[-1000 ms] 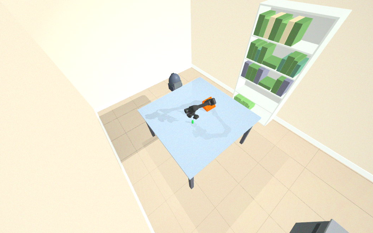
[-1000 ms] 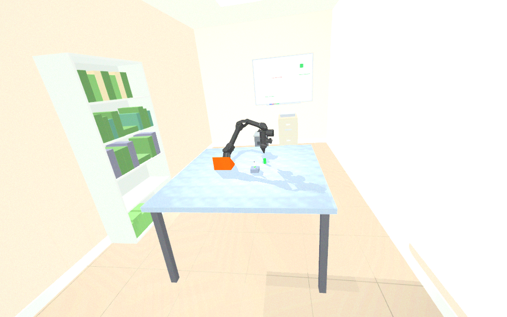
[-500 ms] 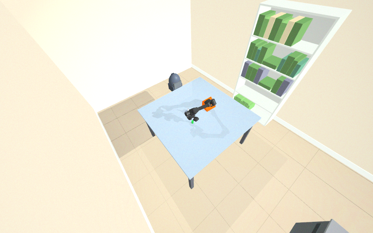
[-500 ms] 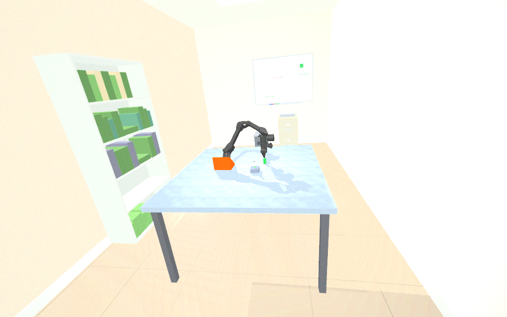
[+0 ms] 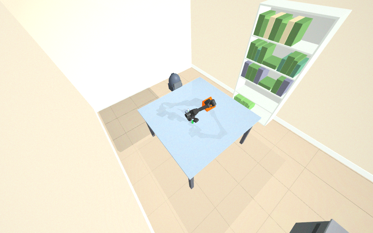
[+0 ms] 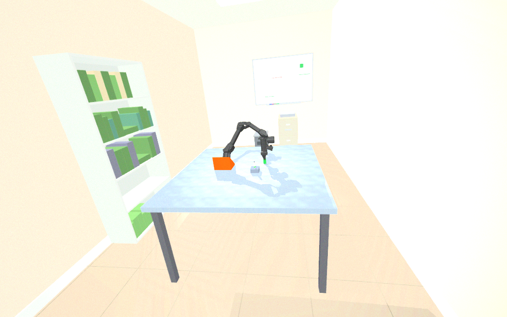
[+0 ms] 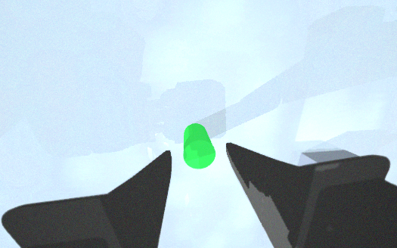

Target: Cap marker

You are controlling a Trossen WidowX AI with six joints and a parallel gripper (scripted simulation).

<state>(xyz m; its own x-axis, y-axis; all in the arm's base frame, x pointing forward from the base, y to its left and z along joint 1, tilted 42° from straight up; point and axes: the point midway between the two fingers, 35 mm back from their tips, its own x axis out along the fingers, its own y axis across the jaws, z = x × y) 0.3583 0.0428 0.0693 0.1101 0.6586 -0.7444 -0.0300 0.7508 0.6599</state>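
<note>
Right now my gripper tip is 20 mm above the green cap.
</note>
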